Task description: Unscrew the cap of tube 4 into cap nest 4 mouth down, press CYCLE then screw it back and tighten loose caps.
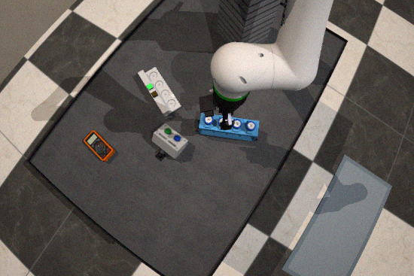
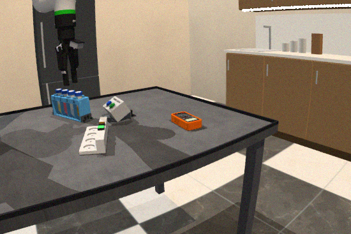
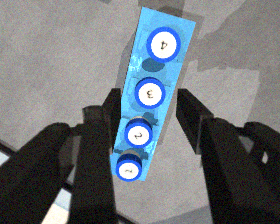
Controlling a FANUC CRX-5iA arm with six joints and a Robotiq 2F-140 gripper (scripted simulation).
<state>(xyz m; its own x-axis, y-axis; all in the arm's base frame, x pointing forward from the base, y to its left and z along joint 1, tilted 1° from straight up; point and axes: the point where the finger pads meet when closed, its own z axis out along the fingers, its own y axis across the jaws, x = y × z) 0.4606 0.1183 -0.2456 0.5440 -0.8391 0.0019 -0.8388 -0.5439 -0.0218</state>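
Right now the cap 2 is 7 cm below my hand, 5 cm to the left of it and 2 cm behind it. The rest, counted from my hand: grey key housing: 15 cm to the right, 14 cm ahead, 13 cm below; green key: 17 cm to the right, 12 cm below, 11 cm ahead; blue key: 13 cm to the right, 12 cm below, 12 cm ahead.
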